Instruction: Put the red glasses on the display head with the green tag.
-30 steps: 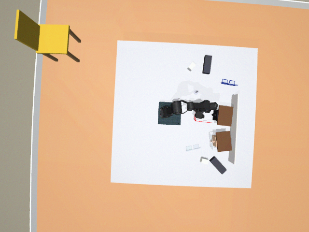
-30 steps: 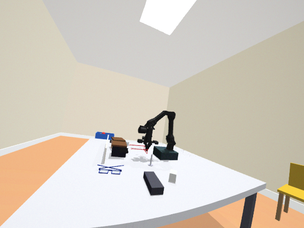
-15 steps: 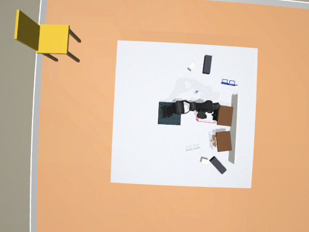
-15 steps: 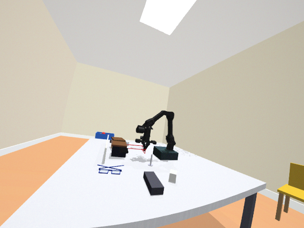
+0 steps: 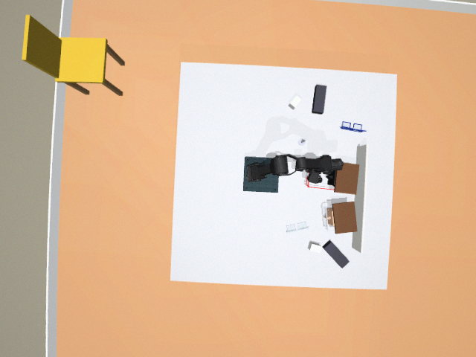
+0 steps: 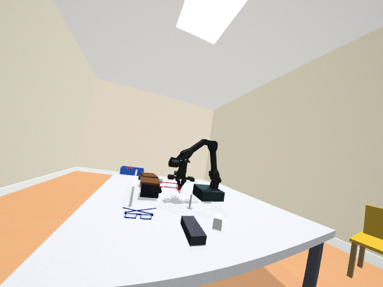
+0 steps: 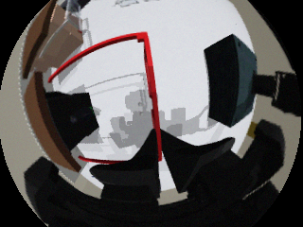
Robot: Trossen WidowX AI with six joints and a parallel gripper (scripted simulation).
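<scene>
Right now the dark-faced display head is 18 cm ahead of my gripper tip, 1 cm to the right of it and 1 cm below it. The rest, counted from my gripper tip: grey panel 33 cm ahead, 9 cm to the right, 1 cm below; then upright pin 6 cm behind, 14 cm to the left, 4 cm below; then skin-toned display head 22 cm ahead, 23 cm to the right, 1 cm below.
</scene>
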